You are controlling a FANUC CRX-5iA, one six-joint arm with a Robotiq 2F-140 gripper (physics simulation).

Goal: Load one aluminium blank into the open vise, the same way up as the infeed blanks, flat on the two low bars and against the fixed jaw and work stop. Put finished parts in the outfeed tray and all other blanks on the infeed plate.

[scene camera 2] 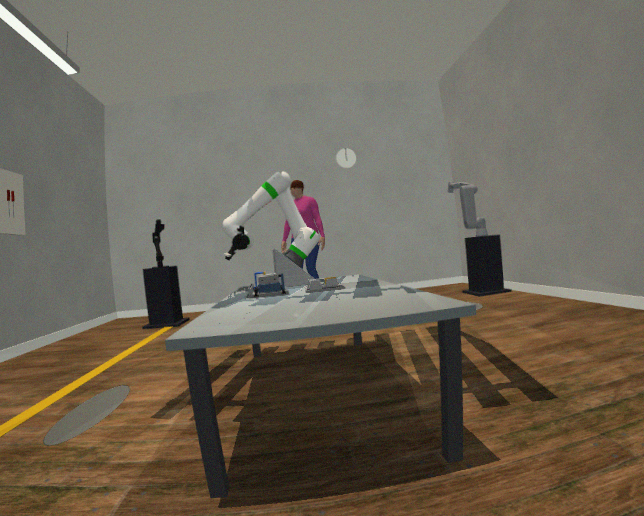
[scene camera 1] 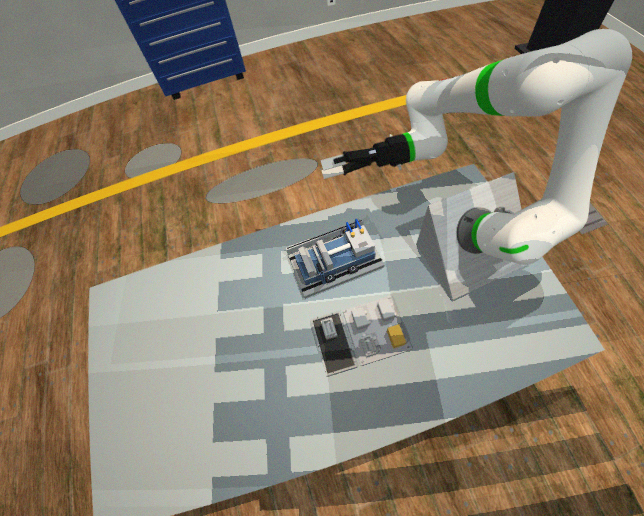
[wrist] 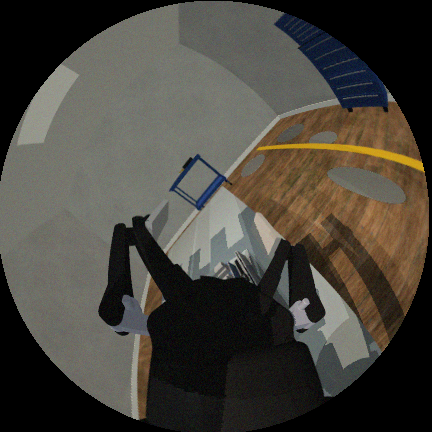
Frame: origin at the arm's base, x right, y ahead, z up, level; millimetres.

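Seen in the pictures: gripper, fingertip midpoint: (scene camera 2: 231, 243) (scene camera 1: 322, 170) (wrist: 211, 215); arm's base, link origin: (scene camera 2: 290, 261) (scene camera 1: 476, 230).
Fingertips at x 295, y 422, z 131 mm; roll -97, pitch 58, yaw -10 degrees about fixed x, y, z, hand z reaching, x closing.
Note:
Pixels of each thing's middle, then the offset from my fingertips to it. Level surfaces: height alone.
- blue vise, body centre: (wrist: 230, 299) (scene camera 1: 334, 254) (scene camera 2: 268, 284) dx -177, dy +29, dz -228 mm
- light infeed plate, body centre: (scene camera 1: 376, 329) dx -462, dy -24, dz -273 mm
- yellow block, body centre: (scene camera 1: 396, 336) dx -508, dy -71, dz -251 mm
- grey shape, body centre: (scene camera 1: 369, 344) dx -507, dy +18, dz -252 mm
- grey part, body centre: (scene camera 1: 328, 328) (scene camera 2: 315, 286) dx -416, dy +122, dz -254 mm
- table, surface height: dz -277 mm
My gripper (scene camera 1: 331, 167) (scene camera 2: 228, 256) (wrist: 211, 215) is open and empty, its fingers spread wide, high up and beyond the vise's side of the table. The blue vise (scene camera 1: 340, 263) (scene camera 2: 269, 284) has grey jaws and a grey end block; I make out no blank in it, but its bars and stop are too small to tell. Beside it, the light infeed plate (scene camera 1: 377, 326) holds two pale grey blocks (scene camera 1: 358, 317) (scene camera 1: 385, 309), a yellow block (scene camera 1: 396, 335) and a grey shape (scene camera 1: 369, 345) of unclear form. The dark outfeed tray (scene camera 1: 339, 353) holds one grey part (scene camera 1: 328, 327).
The table (scene camera 1: 150, 397) (scene camera 2: 322, 317) carries the vise, the plate and tray, and the arm's slanted grey base (scene camera 1: 446, 258). A blue drawer cabinet (scene camera 1: 188, 43) (wrist: 345, 65) stands by the wall. A person in pink (scene camera 2: 307, 212) stands behind the arm. Two dark pedestals (scene camera 2: 162, 295) (scene camera 2: 484, 263) carry other arms.

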